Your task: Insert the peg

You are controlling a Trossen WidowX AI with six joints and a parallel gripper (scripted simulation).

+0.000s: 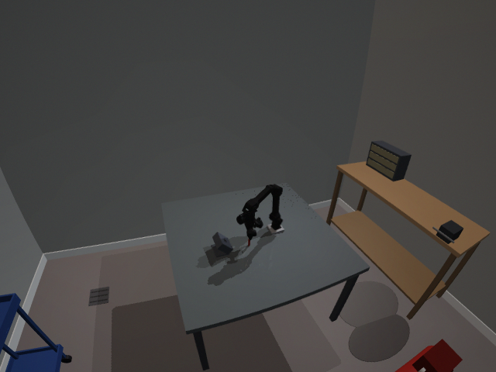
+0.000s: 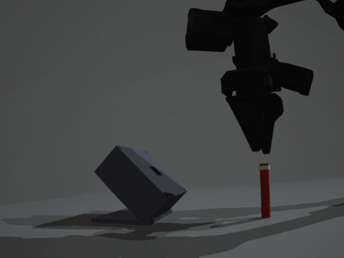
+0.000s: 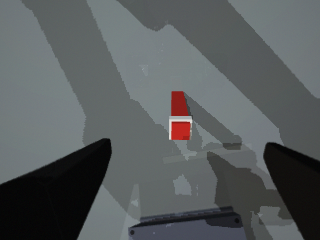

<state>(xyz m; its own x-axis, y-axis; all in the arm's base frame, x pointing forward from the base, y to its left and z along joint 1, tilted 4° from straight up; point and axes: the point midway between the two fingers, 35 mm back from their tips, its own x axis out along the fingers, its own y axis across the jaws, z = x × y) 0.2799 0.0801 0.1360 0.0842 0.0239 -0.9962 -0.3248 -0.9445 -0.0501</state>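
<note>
Right now the red square peg is 4 cm below my gripper tip. Round my gripper tip: sloped grey panel 19 cm ahead, 4 cm to the right, 4 cm below; then thin base plate 21 cm ahead, 5 cm to the right, 9 cm below.
</note>
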